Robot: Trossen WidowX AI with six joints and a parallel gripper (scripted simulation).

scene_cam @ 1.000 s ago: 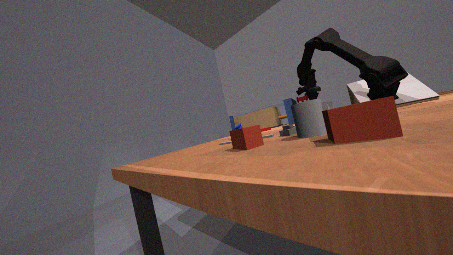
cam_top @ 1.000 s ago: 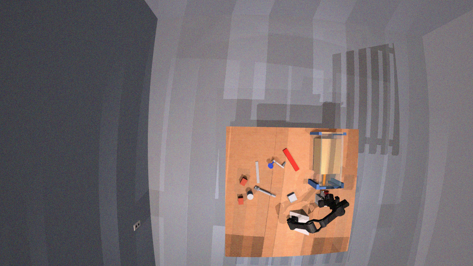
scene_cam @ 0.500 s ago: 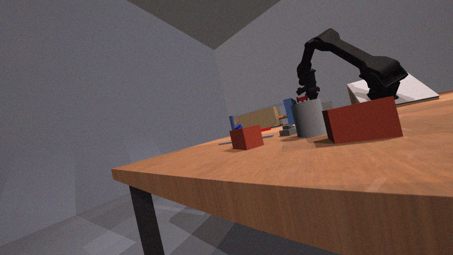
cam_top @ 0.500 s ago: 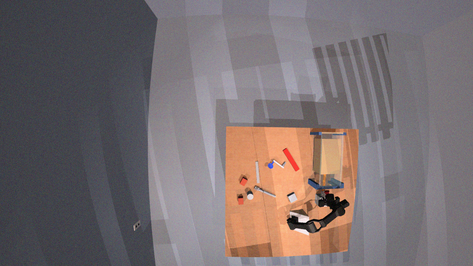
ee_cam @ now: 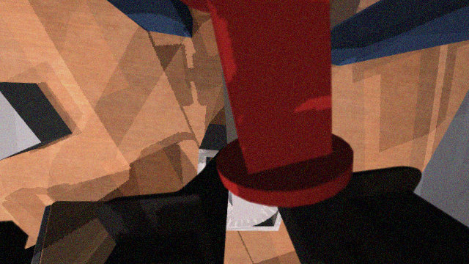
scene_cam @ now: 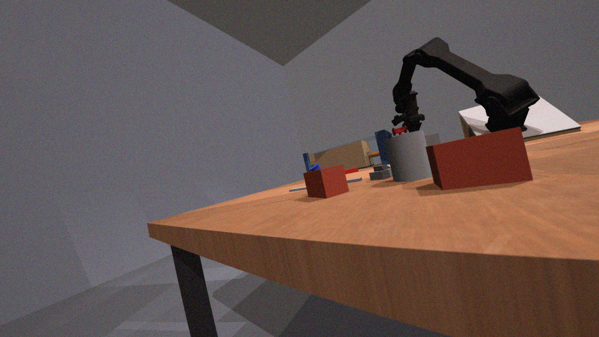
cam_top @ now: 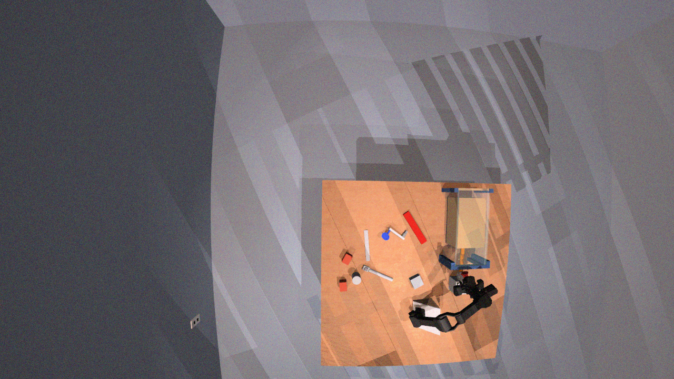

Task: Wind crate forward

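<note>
My gripper tip is now 20 mm below the red-knobbed crank and 10 mm short of it. The rest, counted from my gripper tip: grey winch (60 mm below, 60 mm behind, 10 mm to the right); then blue steel frame (110 mm ahead, 20 mm to the right, 20 mm above); then red grip (50 mm ahead, 50 mm above).
</note>
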